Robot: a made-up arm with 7 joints.
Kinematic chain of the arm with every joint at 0, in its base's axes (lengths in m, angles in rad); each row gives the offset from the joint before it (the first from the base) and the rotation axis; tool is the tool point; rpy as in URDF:
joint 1: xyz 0 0 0.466 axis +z
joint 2: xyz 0 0 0 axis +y
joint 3: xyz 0 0 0.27 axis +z
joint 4: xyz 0.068 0 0 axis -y
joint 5: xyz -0.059 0 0.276 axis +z
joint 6: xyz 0 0 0 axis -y
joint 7: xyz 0.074 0 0 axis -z
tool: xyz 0 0 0 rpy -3.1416 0 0
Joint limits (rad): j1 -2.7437..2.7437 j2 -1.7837..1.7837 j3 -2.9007..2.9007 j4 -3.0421..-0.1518 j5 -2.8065..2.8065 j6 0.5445..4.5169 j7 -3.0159..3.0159
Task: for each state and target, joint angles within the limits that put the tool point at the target. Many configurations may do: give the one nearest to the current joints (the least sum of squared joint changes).
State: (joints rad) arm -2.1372 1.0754 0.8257 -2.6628 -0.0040 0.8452 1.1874
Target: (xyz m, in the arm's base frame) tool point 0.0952 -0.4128 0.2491
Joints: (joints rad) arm -2.0615 1.2618 0.7429 -1.7510 -0.0108 1.1727 1.1874
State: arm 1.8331 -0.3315 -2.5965 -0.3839 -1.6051 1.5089 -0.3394
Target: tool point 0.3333 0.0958 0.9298
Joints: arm 2.2413 0.1672 -2.1569 -1.2523 -1.6214 1.6331 -0.3394
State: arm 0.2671 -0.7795 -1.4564 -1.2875 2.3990 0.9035 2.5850
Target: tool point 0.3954 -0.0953 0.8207
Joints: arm 0.7037 0.0029 -1.0186 -1.5831 2.3485 0.9424 2.5850
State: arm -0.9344 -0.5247 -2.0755 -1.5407 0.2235 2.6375 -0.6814
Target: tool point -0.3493 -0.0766 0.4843
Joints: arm -0.8759 -0.4266 -1.9468 -2.5262 0.2509 2.6253 -0.6814
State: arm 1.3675 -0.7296 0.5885 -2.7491 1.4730 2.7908 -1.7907
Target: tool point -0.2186 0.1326 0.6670
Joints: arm 1.5673 -0.6999 0.9694 -2.4893 1.3917 2.7041 -1.7907
